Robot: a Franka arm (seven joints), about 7 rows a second.
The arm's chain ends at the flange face. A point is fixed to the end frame.
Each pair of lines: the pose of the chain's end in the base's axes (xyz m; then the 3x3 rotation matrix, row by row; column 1 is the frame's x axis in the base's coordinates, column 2 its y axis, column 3 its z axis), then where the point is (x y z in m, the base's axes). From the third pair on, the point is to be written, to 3 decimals.
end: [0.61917 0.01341 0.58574], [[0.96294 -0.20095 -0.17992], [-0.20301 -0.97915 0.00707], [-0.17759 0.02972 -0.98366]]
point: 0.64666 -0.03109 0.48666
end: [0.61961 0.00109 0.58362], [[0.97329 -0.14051 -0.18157], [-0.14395 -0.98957 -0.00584], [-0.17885 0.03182 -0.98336]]
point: 0.64962 -0.04183 0.48457
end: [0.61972 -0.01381 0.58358], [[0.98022 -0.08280 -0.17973], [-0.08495 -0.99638 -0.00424], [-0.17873 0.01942 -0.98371]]
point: 0.652 -0.054 0.484
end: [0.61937 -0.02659 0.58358], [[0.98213 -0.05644 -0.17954], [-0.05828 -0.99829 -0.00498], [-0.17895 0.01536 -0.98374]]
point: 0.653 -0.065 0.484
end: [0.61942 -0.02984 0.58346], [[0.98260 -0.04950 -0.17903], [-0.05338 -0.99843 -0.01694], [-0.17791 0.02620 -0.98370]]
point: 0.653 -0.069 0.484
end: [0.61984 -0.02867 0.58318], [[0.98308 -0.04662 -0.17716], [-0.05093 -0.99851 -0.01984], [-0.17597 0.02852 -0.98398]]
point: 0.654 -0.068 0.484
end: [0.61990 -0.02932 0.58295], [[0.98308 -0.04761 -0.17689], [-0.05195 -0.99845 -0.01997], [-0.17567 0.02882 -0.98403]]
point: 0.654 -0.069 0.484
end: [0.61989 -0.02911 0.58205], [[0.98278 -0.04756 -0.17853], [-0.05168 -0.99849 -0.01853], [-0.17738 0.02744 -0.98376]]
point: 0.654 -0.069 0.483
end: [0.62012 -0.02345 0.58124], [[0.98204 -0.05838 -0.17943], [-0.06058 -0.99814 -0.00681], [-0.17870 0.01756 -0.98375]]
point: 0.654 -0.062 0.482
